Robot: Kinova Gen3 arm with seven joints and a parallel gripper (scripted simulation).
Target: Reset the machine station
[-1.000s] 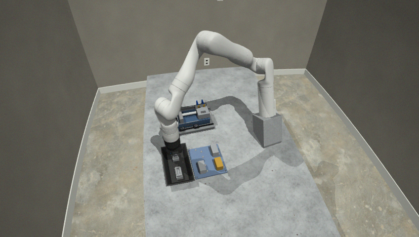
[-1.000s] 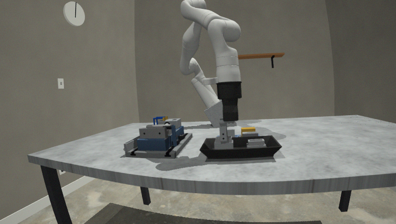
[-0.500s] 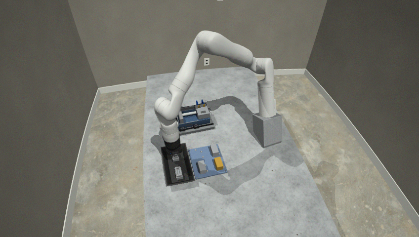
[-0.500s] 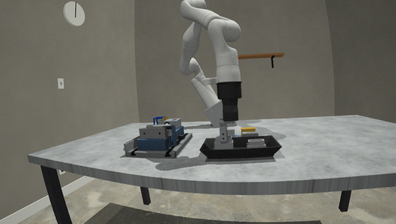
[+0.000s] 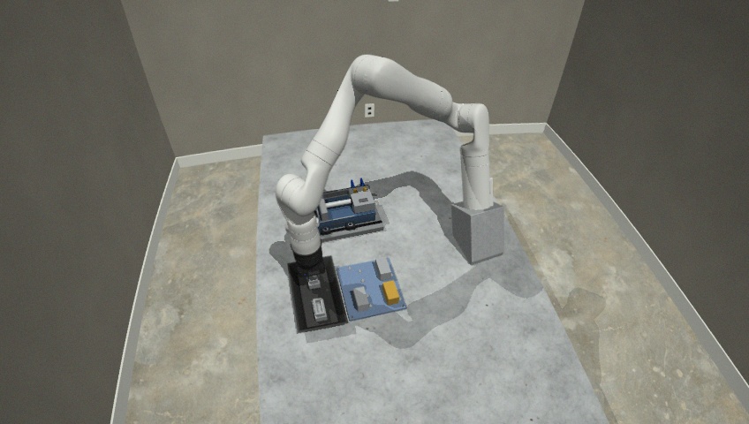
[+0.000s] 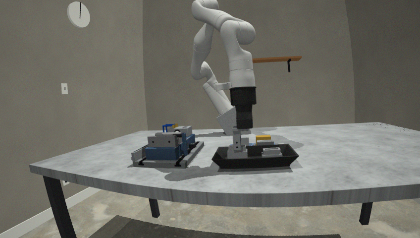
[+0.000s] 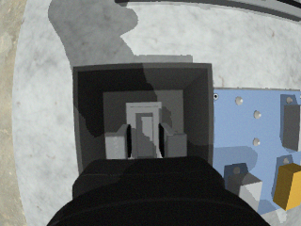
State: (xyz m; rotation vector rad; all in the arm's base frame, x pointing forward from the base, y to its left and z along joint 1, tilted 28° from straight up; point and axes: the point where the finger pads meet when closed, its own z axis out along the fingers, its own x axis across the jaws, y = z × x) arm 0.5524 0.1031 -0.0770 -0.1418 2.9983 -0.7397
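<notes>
The yellow brass blank lies 22 cm behind my hand, 8 cm to the left of it and 4 cm below it. Also, from my hand: vise 26 cm to the right, 10 cm behind, 3 cm below.
</notes>
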